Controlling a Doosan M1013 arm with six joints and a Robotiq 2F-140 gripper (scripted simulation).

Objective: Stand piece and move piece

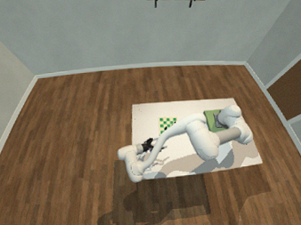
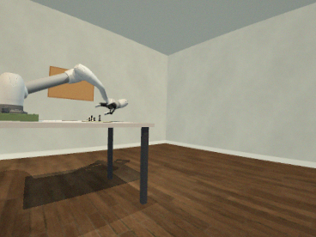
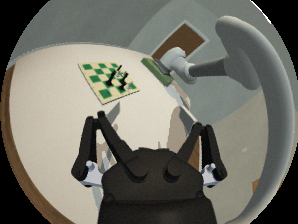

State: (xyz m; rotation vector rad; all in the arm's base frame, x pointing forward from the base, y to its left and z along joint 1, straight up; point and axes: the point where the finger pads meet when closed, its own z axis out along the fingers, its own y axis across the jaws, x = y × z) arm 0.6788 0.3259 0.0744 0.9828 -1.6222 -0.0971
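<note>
The dark piece lies 80 mm behind my hand, 150 mm to the right of it and 100 mm below it. Also, from my hand: green-and-white chessboard 70 mm behind, 230 mm to the right, 120 mm below; then pale piece 120 mm behind, 150 mm to the right, 90 mm below.
</note>
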